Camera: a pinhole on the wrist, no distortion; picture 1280 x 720 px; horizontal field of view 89.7 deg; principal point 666.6 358.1 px. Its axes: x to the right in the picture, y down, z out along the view. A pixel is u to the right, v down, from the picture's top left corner.
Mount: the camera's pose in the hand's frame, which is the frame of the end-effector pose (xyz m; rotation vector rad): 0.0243 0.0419 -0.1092 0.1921 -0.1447 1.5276
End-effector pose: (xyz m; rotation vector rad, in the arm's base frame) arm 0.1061 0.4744 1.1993 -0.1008 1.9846 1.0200
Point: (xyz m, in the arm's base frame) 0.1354 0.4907 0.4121
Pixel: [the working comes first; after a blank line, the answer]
In the camera's frame: -0.4210 -0.5448 0.4789

outside the picture
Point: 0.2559 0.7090 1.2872
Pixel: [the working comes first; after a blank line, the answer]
In the camera's frame: 0.1709 0.1263 0.3134

1017.3 617.4
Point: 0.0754 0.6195 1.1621
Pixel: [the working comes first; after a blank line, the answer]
In the camera's frame: 0.0878 -0.0563 0.1869

968.9 164.3
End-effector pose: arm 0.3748 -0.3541 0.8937 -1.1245 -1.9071 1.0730
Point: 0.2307 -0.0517 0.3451
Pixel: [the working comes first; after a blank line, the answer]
In the camera's frame: 0.5605 -0.2051 0.2705

outside the picture
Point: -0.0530 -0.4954 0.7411
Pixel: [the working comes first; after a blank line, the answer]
In the camera's frame: 0.0271 0.0155 0.5883

696.2 375.1
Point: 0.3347 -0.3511 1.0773
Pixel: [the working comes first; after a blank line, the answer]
In the camera's frame: -0.1993 -0.0244 0.1074

outside the picture
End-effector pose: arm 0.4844 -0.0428 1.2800 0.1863 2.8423 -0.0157
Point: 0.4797 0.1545 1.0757
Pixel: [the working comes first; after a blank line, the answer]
In the camera's frame: 0.2138 -0.0489 0.2598

1196.3 236.9
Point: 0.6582 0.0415 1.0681
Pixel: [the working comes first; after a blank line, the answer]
In the camera's frame: 0.1330 0.1315 0.3346

922.3 610.9
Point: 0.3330 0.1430 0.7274
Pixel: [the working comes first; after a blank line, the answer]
In the camera's frame: 0.2530 -0.2783 0.5578

958.4 37.1
